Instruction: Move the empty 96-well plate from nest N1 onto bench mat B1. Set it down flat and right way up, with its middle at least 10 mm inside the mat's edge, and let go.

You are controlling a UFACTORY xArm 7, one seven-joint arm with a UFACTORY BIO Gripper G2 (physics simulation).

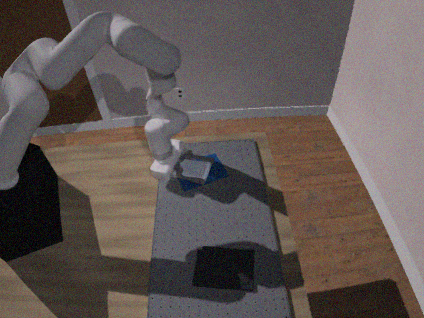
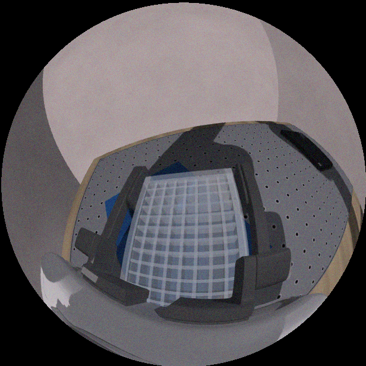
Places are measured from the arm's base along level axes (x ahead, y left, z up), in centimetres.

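Pixels of known places: hand at its tool point: [image 1: 203, 170].
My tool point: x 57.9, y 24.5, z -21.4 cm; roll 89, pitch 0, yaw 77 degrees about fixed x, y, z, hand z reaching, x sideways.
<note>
Behind a point stands the place of what it marks.
The clear 96-well plate [image 1: 195, 170] @(x 55.2, y 24.2, z -21.3 cm) [image 2: 185, 230] is held between the two dark fingers of my gripper [image 1: 206, 171] @(x 57.9, y 24.5, z -21.4 cm) [image 2: 189, 172], one along each side. The gripper is shut on it. The plate looks about level, wells facing up. It is over the blue bench mat [image 1: 219, 170] @(x 63.3, y 27.8, z -24.7 cm) [image 2: 117, 209], whose corners and edges stick out around it, turned at an angle to the plate. The plate hides the mat's middle; whether its underside touches the mat cannot be told. The black nest [image 1: 220, 267] @(x 66.3, y -9.3, z -23.8 cm) [image 2: 309, 150] stands farther along the bench, without a plate.
The grey perforated bench top [image 1: 215, 220] @(x 63.5, y 6.8, z -24.9 cm) [image 2: 300, 210] carries the mat and nest. The arm [image 1: 145, 47] @(x 47.6, y 21.1, z 25.0 cm) reaches in from the left. A black block [image 1: 30, 210] @(x 11.9, y -6.1, z -7.8 cm) stands under the arm's base at the left. A wall rises behind the bench, with another at the right.
</note>
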